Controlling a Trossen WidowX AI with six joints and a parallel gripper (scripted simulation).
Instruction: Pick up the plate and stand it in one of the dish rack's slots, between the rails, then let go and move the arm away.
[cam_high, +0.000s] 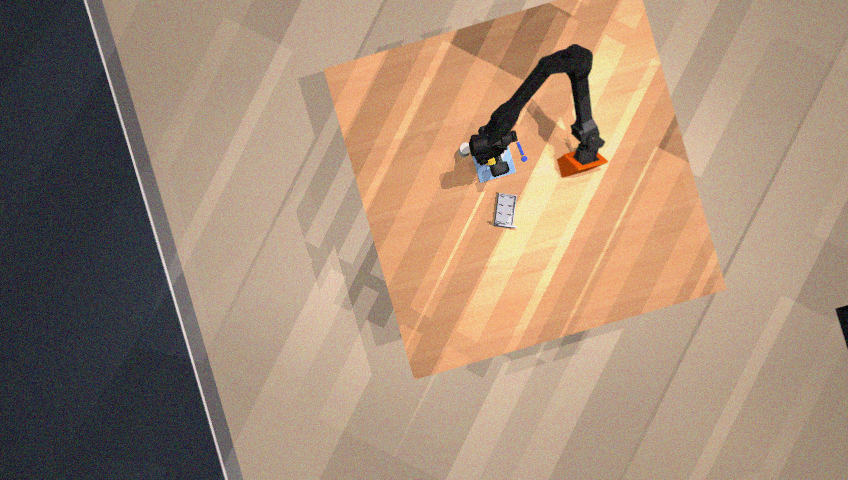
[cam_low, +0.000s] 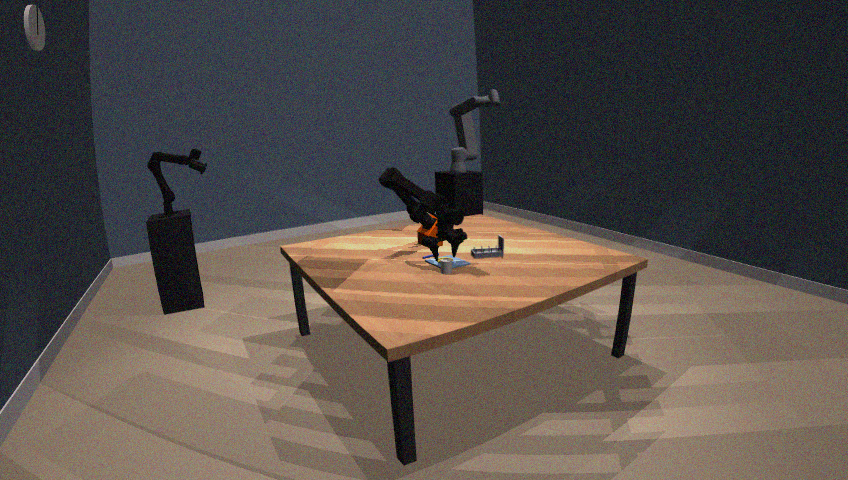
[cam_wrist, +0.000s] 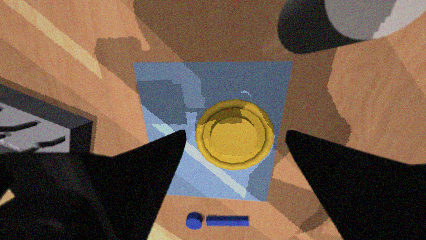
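My gripper tip is now 10 mm past the small yellow plate and 10 mm above it. The rest, counted from my gripper tip: grey cup 80 mm ahead, 50 mm to the right; then grey dish rack 10 mm behind, 220 mm to the left; then blue spoon 140 mm behind, 20 mm to the left, 20 mm below.
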